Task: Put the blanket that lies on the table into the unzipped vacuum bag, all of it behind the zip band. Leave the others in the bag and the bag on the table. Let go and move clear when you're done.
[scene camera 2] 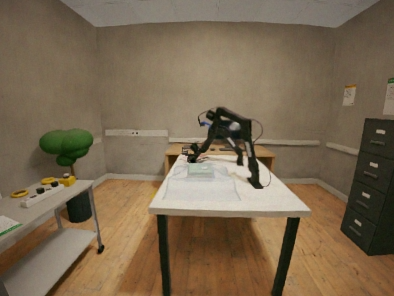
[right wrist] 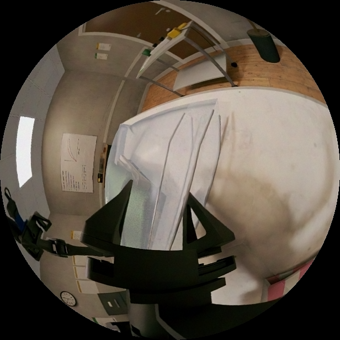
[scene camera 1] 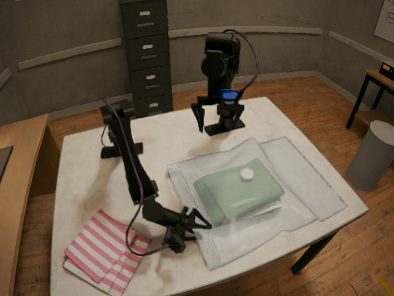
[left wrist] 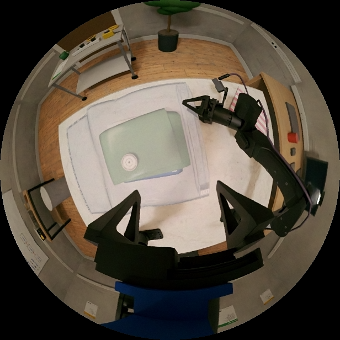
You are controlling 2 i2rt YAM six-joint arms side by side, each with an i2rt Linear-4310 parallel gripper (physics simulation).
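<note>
The pink-and-white striped blanket lies folded on the table, left of the bag in scene camera 1. The clear vacuum bag lies flat with a folded green blanket inside; a pale and blue edge shows under it. A white round valve sits above the green blanket. My right gripper is partly open at the bag's edge nearest the striped blanket; its contact with the film is unclear. My left gripper is wide open and empty, above the table beyond the bag.
The white table carries both arm bases. A wooden desk stands at the left in scene camera 1, a dark filing cabinet behind, and a grey bin at the right. A grey cart stands apart from the table.
</note>
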